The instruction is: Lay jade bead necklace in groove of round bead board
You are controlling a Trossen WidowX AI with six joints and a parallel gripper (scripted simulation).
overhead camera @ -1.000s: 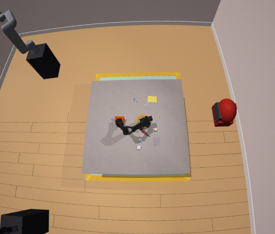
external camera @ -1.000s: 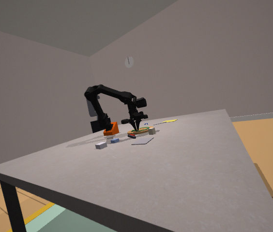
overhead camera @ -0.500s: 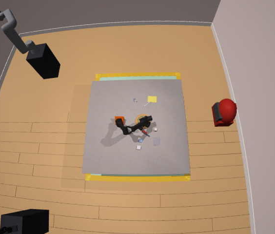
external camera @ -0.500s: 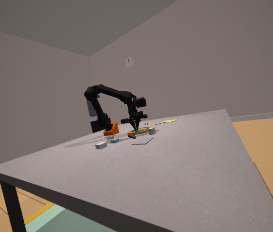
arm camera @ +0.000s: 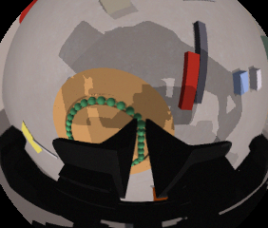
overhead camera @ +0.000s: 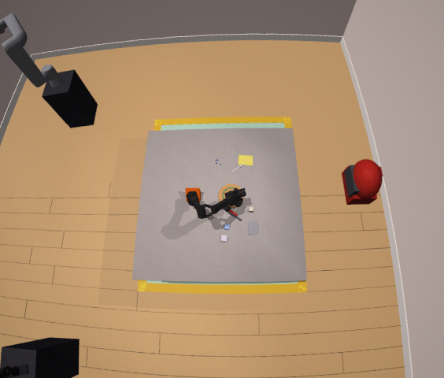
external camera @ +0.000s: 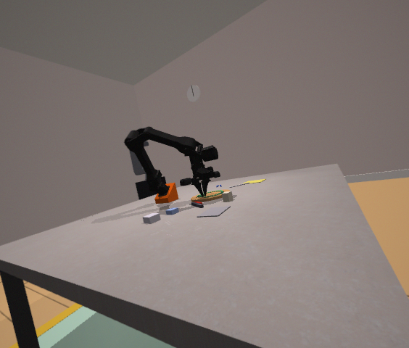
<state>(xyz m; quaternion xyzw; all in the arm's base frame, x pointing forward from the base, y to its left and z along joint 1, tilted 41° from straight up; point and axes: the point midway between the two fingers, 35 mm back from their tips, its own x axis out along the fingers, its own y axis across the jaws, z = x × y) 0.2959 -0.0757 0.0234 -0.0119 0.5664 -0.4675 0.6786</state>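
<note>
My gripper tip is 60 mm to the right of the round wooden bead board and 10 mm above it. The rest, counted from my gripper tip: beige cube (140 mm ahead, 60 mm to the right); red-handled tool (90 mm to the right, 10 mm below, 10 mm ahead); blue block (190 mm to the right, 50 mm behind, 10 mm below).
</note>
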